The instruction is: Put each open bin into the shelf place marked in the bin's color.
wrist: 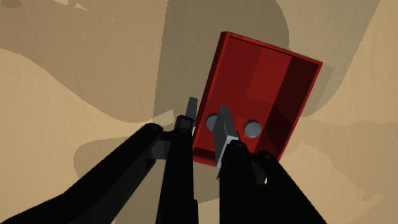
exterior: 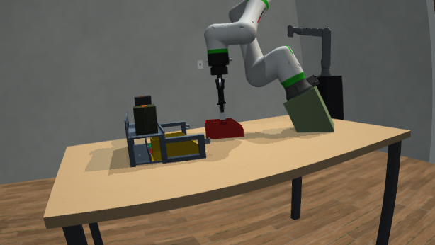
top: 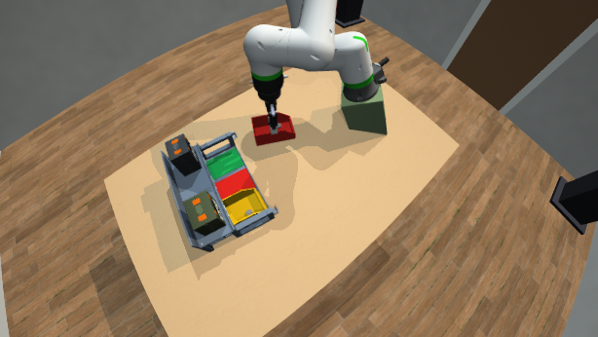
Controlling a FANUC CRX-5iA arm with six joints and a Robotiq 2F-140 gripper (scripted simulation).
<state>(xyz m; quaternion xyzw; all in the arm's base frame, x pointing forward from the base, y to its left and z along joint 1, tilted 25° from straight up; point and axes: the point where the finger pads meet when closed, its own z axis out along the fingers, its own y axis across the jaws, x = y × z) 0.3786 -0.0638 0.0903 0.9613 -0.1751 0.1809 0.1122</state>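
Right now the red bin is 80 mm below my hand, 40 mm to the right of it and 20 mm behind it. The rest, counted from my hand: yellow bin 280 mm ahead, 190 mm to the left, 80 mm below.
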